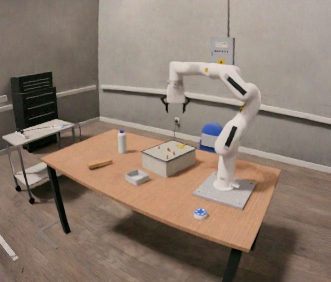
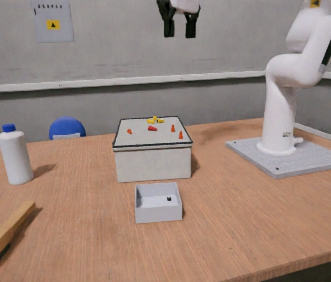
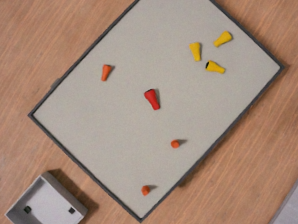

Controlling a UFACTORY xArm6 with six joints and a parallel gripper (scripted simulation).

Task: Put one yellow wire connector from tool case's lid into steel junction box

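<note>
Now: the grey tool case 31 cm below my hand, 8 cm ahead of it and 7 cm to the right of it. Also, from my hand: white bottle (48 cm ahead, 31 cm below, 6 cm to the right); then white round object (38 cm below, 34 cm behind, 32 cm to the left); then wooden brush (44 cm ahead, 38 cm below, 21 cm to the left).
</note>
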